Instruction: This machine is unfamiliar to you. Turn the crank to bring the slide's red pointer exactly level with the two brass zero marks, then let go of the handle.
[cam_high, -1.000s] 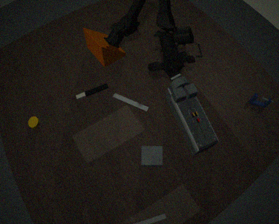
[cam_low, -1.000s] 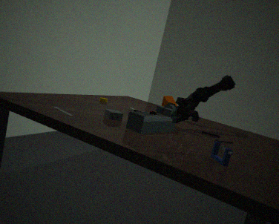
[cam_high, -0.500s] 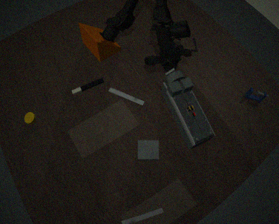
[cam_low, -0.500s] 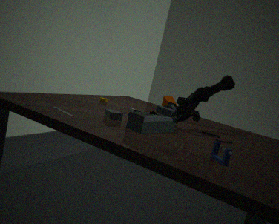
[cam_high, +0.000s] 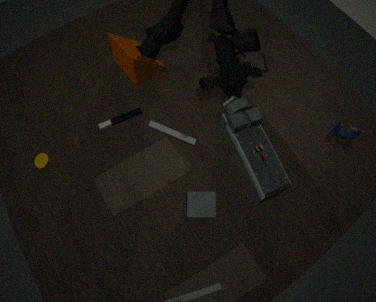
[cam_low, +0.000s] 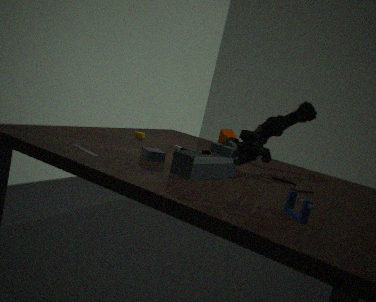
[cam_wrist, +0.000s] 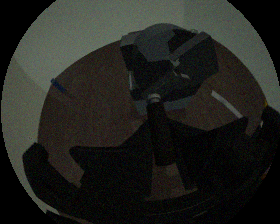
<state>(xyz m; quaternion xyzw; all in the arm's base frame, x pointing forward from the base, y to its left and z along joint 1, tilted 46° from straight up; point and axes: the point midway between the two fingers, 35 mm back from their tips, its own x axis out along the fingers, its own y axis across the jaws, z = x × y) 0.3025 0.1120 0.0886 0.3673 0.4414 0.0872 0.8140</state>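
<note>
My gripper tip is now 190 mm short of the red pointer, 50 mm to the left of it and 40 mm below it. Round my gripper tip: grey block (200 mm ahead, 250 mm to the right, 30 mm below); yellow disc (150 mm behind, 600 mm to the right, 30 mm below); black-and-white marker (160 mm behind, 330 mm to the right, 40 mm below).
</note>
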